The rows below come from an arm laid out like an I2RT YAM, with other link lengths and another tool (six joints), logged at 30 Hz.
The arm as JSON. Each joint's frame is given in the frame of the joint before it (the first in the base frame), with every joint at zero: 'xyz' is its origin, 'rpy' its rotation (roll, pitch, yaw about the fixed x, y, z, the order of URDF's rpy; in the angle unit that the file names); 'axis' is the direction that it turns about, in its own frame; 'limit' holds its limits. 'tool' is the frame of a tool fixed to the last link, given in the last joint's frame.
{
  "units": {
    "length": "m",
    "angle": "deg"
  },
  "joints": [
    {
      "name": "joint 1",
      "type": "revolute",
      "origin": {
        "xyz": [
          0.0,
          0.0,
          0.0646
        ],
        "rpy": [
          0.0,
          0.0,
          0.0
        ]
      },
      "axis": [
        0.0,
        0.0,
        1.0
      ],
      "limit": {
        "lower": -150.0,
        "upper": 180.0
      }
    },
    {
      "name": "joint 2",
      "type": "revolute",
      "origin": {
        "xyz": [
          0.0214,
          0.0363,
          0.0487
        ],
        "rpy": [
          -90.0,
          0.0,
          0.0
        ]
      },
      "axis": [
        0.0,
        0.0,
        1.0
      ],
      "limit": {
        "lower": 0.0,
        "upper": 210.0
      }
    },
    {
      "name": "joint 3",
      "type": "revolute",
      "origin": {
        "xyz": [
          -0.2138,
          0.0,
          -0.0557
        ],
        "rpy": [
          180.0,
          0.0,
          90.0
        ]
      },
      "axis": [
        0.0,
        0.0,
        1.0
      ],
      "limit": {
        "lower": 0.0,
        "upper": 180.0
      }
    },
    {
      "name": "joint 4",
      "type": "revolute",
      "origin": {
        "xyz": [
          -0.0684,
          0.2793,
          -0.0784
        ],
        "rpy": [
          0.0,
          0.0,
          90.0
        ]
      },
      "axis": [
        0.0,
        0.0,
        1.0
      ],
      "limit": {
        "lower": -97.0,
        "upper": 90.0
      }
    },
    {
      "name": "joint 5",
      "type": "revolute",
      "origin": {
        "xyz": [
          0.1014,
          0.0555,
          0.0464
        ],
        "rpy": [
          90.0,
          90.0,
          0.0
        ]
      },
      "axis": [
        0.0,
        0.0,
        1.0
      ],
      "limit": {
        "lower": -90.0,
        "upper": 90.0
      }
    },
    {
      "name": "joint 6",
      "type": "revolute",
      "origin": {
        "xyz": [
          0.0,
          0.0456,
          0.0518
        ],
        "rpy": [
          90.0,
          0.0,
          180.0
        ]
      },
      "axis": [
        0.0,
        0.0,
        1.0
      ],
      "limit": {
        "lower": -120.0,
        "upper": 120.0
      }
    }
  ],
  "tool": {
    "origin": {
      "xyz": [
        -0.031,
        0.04,
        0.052
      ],
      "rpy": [
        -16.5,
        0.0,
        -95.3
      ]
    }
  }
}
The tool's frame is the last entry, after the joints.
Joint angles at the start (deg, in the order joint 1, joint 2, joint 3, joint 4, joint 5, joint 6): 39.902 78.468 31.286 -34.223 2.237 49.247
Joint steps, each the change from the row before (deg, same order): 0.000 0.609 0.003 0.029 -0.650 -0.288; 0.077 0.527 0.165 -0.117 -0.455 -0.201; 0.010 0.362 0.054 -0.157 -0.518 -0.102; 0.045 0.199 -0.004 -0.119 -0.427 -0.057; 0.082 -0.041 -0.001 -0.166 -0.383 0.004; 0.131 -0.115 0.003 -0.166 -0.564 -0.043; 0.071 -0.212 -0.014 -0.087 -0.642 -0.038; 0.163 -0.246 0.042 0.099 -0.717 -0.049; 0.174 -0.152 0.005 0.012 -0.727 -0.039; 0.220 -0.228 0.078 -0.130 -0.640 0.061
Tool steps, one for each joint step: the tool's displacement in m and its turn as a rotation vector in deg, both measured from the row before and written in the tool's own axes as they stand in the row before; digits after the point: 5 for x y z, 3 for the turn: -0.00229 0.00011 0.00166 0.070 -0.743 -0.541; -0.00164 -0.00023 0.00079 0.009 -0.557 -0.466; -0.00167 0.00010 0.00067 0.058 -0.632 -0.311; -0.00147 0.00002 0.00036 0.094 -0.479 -0.250; -0.00108 -0.00020 -0.00057 0.199 -0.324 -0.177; -0.00132 -0.00054 -0.00113 0.388 -0.366 -0.289; -0.00086 -0.00070 -0.00154 0.549 -0.319 -0.210; -0.00050 -0.00162 -0.00223 0.798 -0.153 -0.278; -0.00115 -0.00125 -0.00163 0.657 -0.316 -0.322; -0.00103 -0.00135 -0.00213 0.599 -0.276 -0.256
